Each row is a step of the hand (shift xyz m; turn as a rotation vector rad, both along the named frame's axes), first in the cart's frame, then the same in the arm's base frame.
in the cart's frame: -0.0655 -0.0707 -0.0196 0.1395 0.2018 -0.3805
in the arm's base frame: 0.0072 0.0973 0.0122 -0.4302 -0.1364 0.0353
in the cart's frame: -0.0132 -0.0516 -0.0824 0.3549 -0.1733 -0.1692
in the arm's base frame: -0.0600 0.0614 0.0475 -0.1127 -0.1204 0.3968
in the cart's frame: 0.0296 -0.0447 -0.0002 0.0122 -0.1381 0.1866
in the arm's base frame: 0.0138 0.0051 0.0516 0.2215 0.0301 0.0637
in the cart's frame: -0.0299 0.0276 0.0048 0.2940 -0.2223 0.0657
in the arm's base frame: -0.0038 0.0045 -0.0406 0.1269 -0.1014 0.3373
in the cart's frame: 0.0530 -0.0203 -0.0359 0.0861 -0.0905 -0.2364
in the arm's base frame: -0.0287 -0.0188 0.0577 -0.1952 0.0477 0.1764
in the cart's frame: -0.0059 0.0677 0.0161 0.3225 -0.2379 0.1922
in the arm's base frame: -0.0073 -0.0409 -0.0562 0.2504 -0.1440 0.3378
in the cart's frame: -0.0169 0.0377 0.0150 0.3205 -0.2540 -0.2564
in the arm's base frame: 0.0021 -0.0140 -0.0416 -0.1668 -0.0241 0.4523
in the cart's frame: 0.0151 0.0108 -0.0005 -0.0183 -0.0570 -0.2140
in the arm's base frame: -0.0046 -0.0179 0.0023 -0.1820 0.1004 0.0786
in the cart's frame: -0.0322 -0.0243 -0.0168 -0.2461 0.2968 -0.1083
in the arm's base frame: -0.0067 0.0432 0.0002 -0.1934 0.0301 -0.3494
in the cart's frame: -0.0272 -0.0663 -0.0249 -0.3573 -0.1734 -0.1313
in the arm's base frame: -0.0005 0.0671 0.0355 -0.0545 0.4070 -0.0798
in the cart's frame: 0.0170 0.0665 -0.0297 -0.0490 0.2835 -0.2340
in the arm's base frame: -0.0507 -0.0463 -0.0296 -0.3136 -0.0798 -0.1811
